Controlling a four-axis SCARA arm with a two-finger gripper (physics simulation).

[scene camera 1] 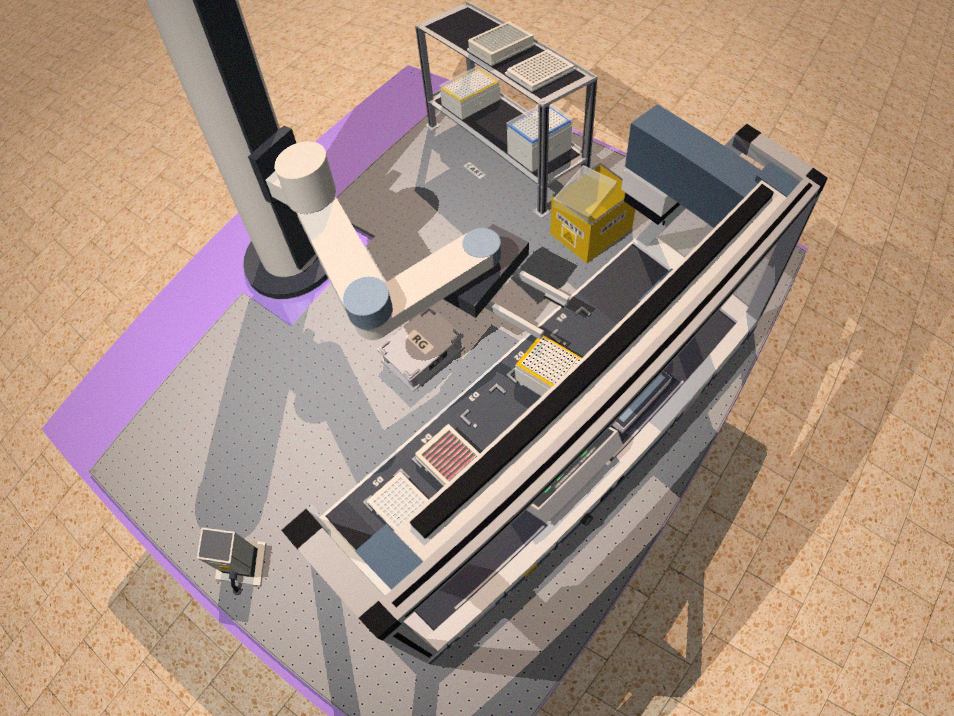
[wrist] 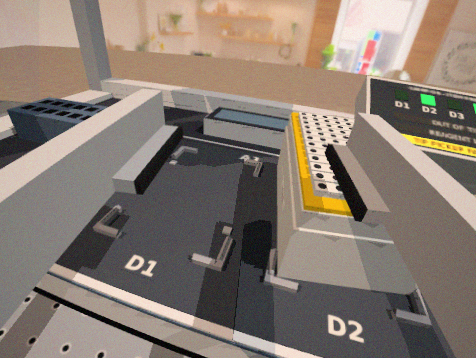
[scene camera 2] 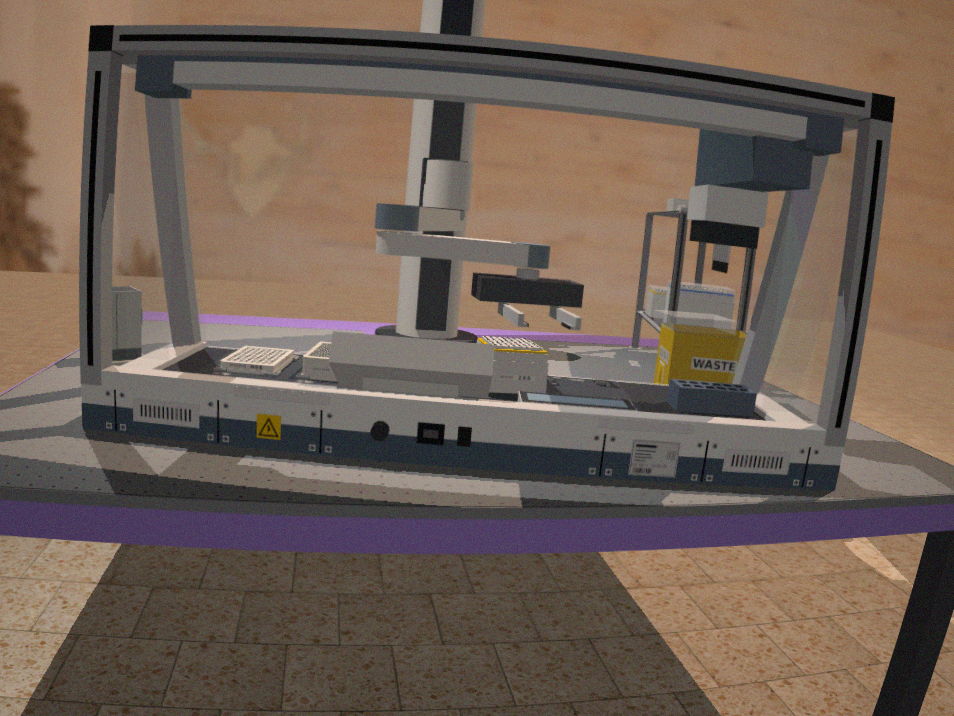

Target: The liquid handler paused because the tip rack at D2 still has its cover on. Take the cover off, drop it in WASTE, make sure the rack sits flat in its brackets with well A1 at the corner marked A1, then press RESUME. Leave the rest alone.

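Places are measured from the arm's base along level axes (x ahead, y left, z up), in metres.
Pixels of known places: gripper, fingertip midpoint: (scene camera 1: 555, 317) (wrist: 256, 122) (scene camera 2: 550, 322); arm's base, link origin: (scene camera 1: 292, 256).
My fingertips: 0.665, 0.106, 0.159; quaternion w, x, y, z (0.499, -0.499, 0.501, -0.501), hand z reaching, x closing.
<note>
Ahead of a thing's pixels: the offset from my fingertips to its top centre, as dx, dy, dz. "spot": to the spot under its first point.
The tip rack {+0.048, -0.071, -0.023} (scene camera 1: 548, 362) (scene camera 2: 520, 368) (wrist: 332, 250) stands at D2 with its yellow rim and tip holes uncovered. Near brackets show at its base in the wrist view; the A1 mark cannot be made out, nor whether it sits fully flat. A clear cover (scene camera 1: 587, 191) (scene camera 2: 697, 317) sticks out of the top of the yellow WASTE bin {-0.100, +0.336, -0.011} (scene camera 1: 587, 237) (scene camera 2: 712, 345). My gripper (scene camera 1: 553, 314) (scene camera 2: 545, 320) (wrist: 256, 122) is open and empty, fingers wide apart above D1 and D2, the right finger beside and partly over the rack. RESUME does not show in the wrist view.
The status panel (scene camera 1: 577, 471) (wrist: 425, 120) has a lit D2 lamp and a yellow tip pickup banner. A striped rack {-0.004, -0.320, -0.062} (scene camera 1: 448, 454) stands at D4, a white plate {-0.026, -0.443, -0.079} (scene camera 1: 398, 499) at D5. The gantry beam (scene camera 1: 593, 358) crosses above the deck. The cart {spot: -0.222, +0.311, +0.052} (scene camera 1: 543, 157) stands behind WASTE.
</note>
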